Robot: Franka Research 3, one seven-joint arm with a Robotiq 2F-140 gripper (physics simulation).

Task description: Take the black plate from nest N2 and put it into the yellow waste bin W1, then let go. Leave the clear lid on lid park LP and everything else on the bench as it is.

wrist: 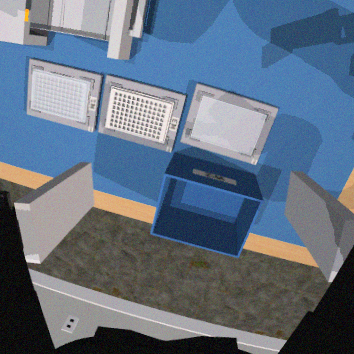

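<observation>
My gripper (188, 188) is open and empty, its two pale pads wide apart at the left and right, high above the front edge of the bench. A black plate and a yellow bin do not show in this view. A grey nest (229, 150) at the centre right holds a flat, pale, see-through sheet (229, 122), which may be the clear lid. The labels are too small to read.
A nest at left holds a pale plate (60, 95); the middle one holds a white plate with dark holes (140, 114). An open blue bin (214, 176) stands between my fingers in view, near the wooden edge (125, 206). Part of a white device (120, 35) shows at top left.
</observation>
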